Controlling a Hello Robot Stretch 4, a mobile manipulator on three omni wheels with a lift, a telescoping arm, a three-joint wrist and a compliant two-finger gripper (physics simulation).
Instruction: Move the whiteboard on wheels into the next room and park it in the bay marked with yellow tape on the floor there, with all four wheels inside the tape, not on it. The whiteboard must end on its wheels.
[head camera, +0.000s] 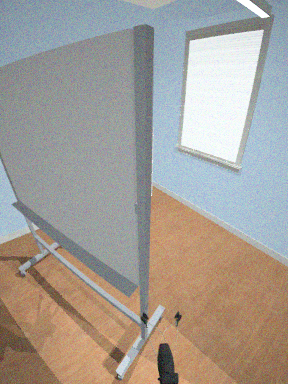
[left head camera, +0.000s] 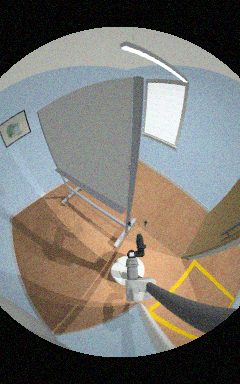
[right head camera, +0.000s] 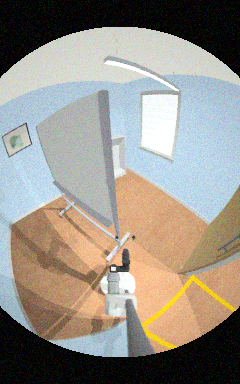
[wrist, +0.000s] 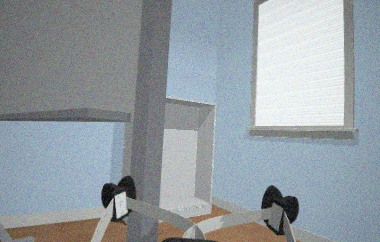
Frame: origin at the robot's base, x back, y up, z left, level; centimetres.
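Seen in the pictures: gripper, fingertip midpoint: (head camera: 160, 312) (left head camera: 136, 220) (right head camera: 124, 234) (wrist: 198, 195).
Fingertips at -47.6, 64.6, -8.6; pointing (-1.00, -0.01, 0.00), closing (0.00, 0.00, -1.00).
Offsets run from my fingertips to a thing's top centre, as dx, dy, dz. "spot": to the spot under its first point.
The whiteboard (head camera: 75, 140) (left head camera: 95, 140) (right head camera: 75, 155) (wrist: 70, 55) stands upright on its wheeled frame, its grey face seen at an angle. Its near foot bar {spot: +3.5, -57.3, +15.3} (head camera: 132, 356) (right head camera: 114, 252) rests on the floor. My gripper (head camera: 161, 318) (left head camera: 137, 224) (right head camera: 125, 238) (wrist: 198, 195) is open, close to the near end post (wrist: 150, 100). The left fingertip overlaps this post in the head and wrist views; contact cannot be told. Yellow tape {spot: +60.8, -67.2, -100.4} (left head camera: 194, 262) (right head camera: 193, 277) marks the floor at lower right in the left and right head views. Some wheels are hidden or too small to tell.
A brown door {spot: +24.5, +5.1, -99.0} (left head camera: 220, 225) (right head camera: 215, 242) with a handle stands at the right, near the tape. A white open shelf unit (wrist: 205, 165) stands behind the board. A window (head camera: 222, 95) (wrist: 300, 65) is in the blue wall. A picture (left head camera: 15, 128) hangs at the left.
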